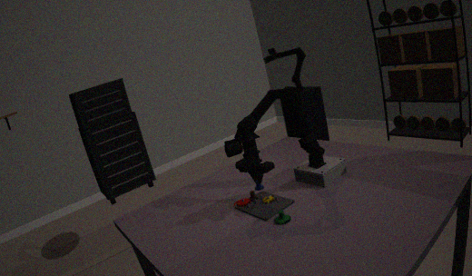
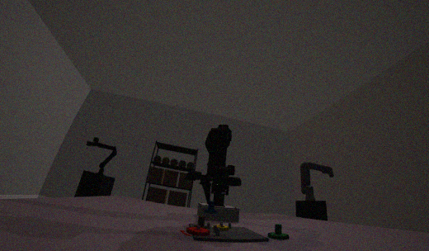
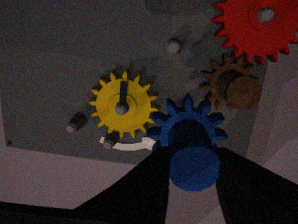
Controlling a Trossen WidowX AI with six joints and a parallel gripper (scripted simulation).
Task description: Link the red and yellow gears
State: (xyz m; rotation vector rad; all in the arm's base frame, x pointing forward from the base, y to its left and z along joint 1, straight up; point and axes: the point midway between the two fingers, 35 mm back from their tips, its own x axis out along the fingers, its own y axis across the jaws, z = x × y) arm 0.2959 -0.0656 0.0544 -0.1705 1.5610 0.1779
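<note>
My gripper tip is 10 mm above the blue gear. The rest, counted from my gripper tip: green gear: 220 mm to the left, 70 mm below, 50 mm ahead; then red gear: 80 mm ahead, 70 mm below, 40 mm to the right; then yellow gear: 70 mm below, 40 mm to the left, 10 mm behind.
</note>
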